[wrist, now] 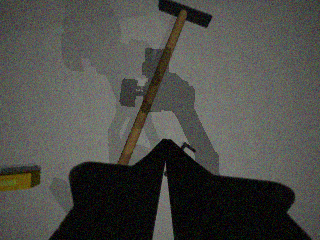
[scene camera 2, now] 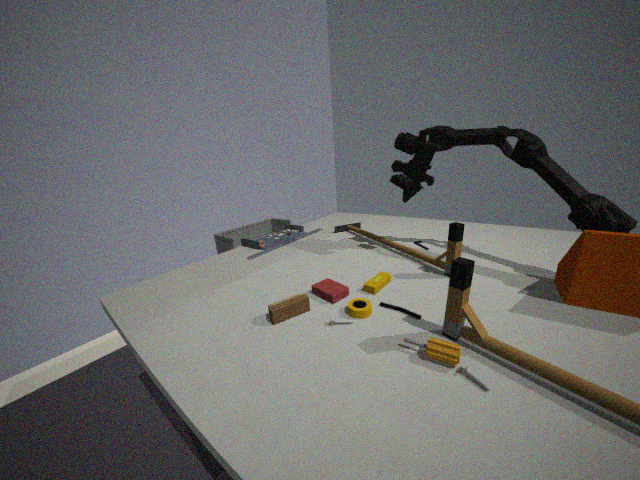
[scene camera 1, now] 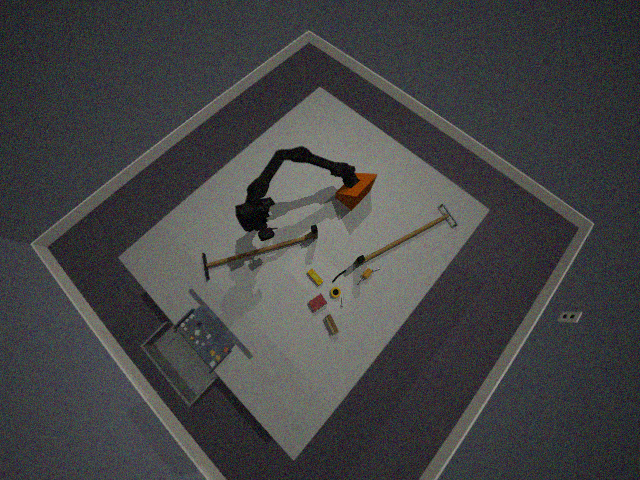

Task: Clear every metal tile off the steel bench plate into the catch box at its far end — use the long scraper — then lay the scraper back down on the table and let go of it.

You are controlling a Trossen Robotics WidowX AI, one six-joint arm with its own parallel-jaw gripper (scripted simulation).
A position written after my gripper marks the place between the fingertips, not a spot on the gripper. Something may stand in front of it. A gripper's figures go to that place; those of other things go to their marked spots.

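Gripper distance: my gripper (scene camera 2: 404, 202) is 900 mm from the lens. A long wooden scraper (scene camera 2: 455, 237) is 680 mm from the lens, so the scraper is nearer to the lens than my gripper.
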